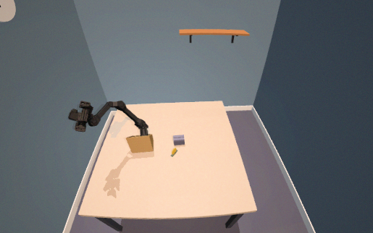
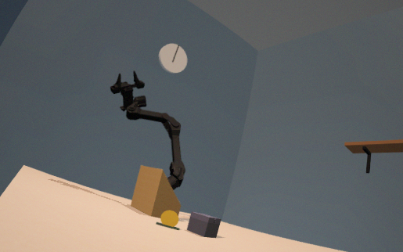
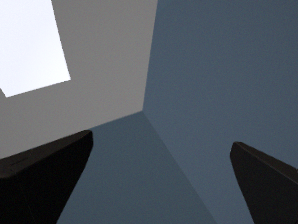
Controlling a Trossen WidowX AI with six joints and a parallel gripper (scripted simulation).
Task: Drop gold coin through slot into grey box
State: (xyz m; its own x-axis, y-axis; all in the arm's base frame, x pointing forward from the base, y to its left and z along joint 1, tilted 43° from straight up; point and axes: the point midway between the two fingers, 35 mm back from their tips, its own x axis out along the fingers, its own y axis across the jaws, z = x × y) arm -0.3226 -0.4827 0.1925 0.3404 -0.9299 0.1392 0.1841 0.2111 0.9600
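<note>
The thin gold coin lies 62 cm below my gripper tip, 51 cm ahead of it and 10 cm to the left of it.
</note>
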